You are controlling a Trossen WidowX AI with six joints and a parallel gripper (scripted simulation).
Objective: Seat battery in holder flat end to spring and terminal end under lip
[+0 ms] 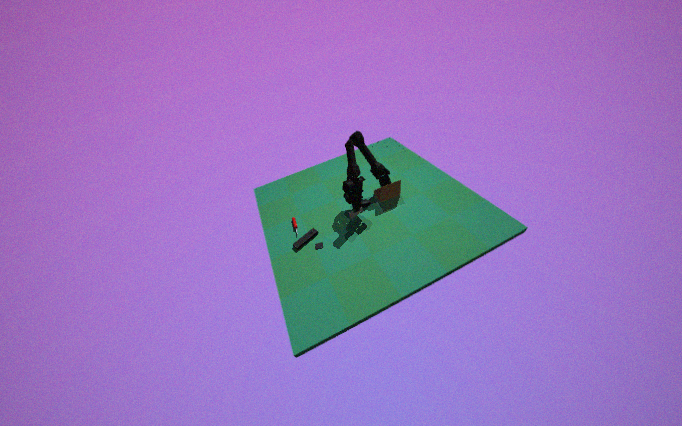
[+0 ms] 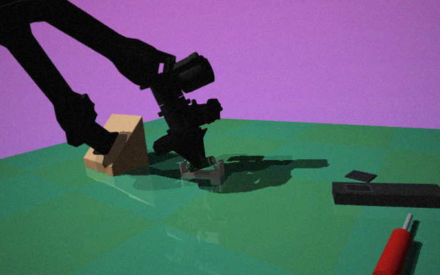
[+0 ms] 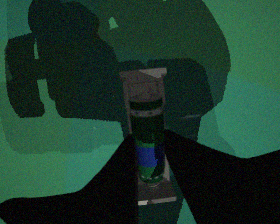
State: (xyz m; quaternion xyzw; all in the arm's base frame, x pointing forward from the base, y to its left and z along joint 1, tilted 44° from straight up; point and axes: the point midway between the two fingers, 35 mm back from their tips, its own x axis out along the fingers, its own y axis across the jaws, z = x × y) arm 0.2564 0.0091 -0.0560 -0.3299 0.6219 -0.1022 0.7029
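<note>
The battery is 1 cm above my gripper tip. Round my gripper tip: red-handled screwdriver: 38 cm ahead, 11 cm to the right, 1 cm below; then long black bar: 35 cm ahead, 2 cm to the left; then black tile: 30 cm ahead, 11 cm to the left, 2 cm below.
</note>
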